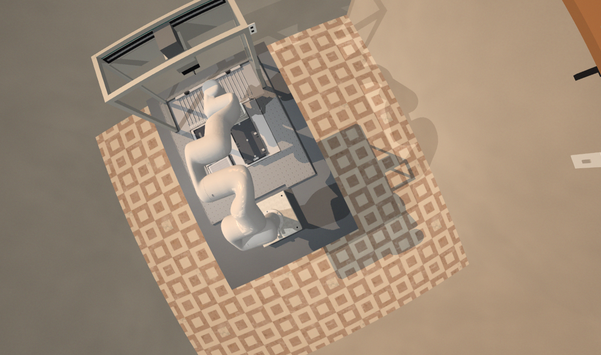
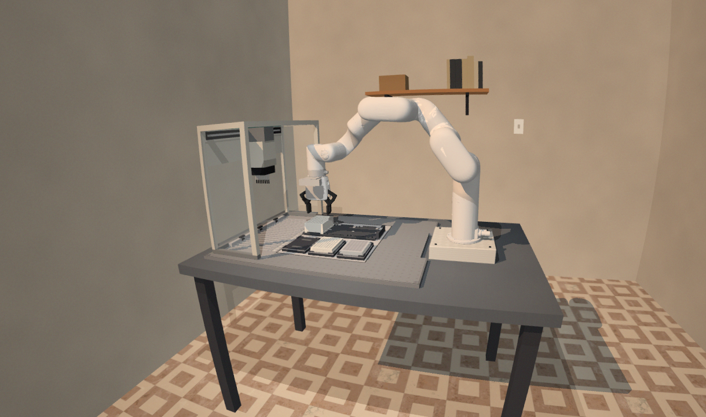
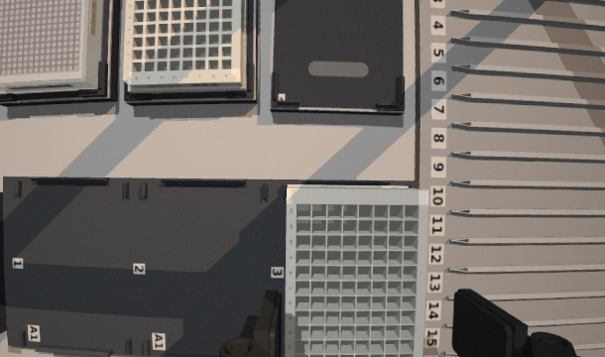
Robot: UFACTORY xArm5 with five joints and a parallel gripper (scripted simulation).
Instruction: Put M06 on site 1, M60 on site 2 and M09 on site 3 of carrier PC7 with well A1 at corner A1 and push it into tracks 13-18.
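My hand is 60 mm above the deep-well block M09. Also, from my hand: plate carrier PC7 (110 mm behind, 10 mm to the right, 70 mm below); white plate (130 mm behind, 190 mm to the left, 70 mm below); plate nest S3 (20 mm behind, 190 mm to the left, 90 mm below).
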